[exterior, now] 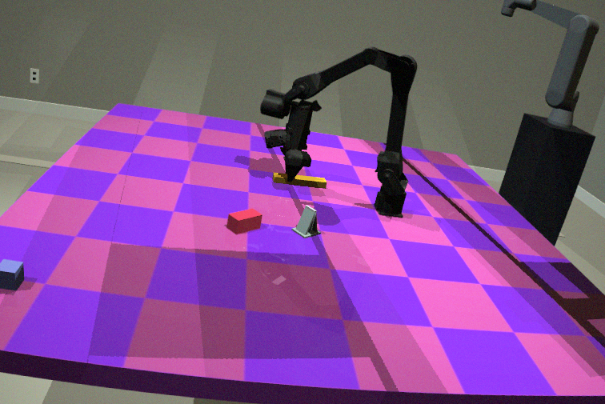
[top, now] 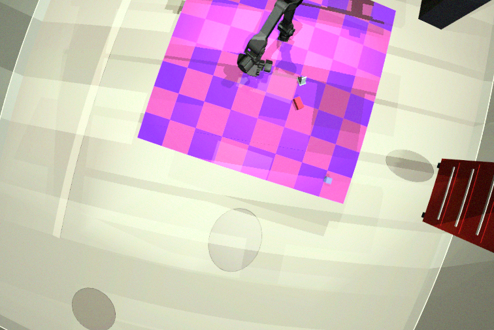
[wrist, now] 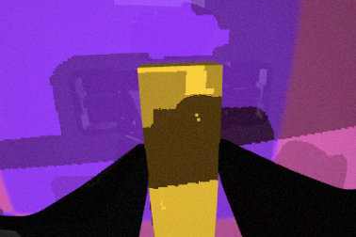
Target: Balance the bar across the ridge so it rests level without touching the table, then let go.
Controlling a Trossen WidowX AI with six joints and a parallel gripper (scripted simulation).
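My gripper tip is 30 cm to the right of the red block, 11 cm short of it and 1 cm below it. Round my gripper tip: blue cube: 61 cm to the left, 48 cm ahead, 1 cm above; yellow bar: 3 cm behind.
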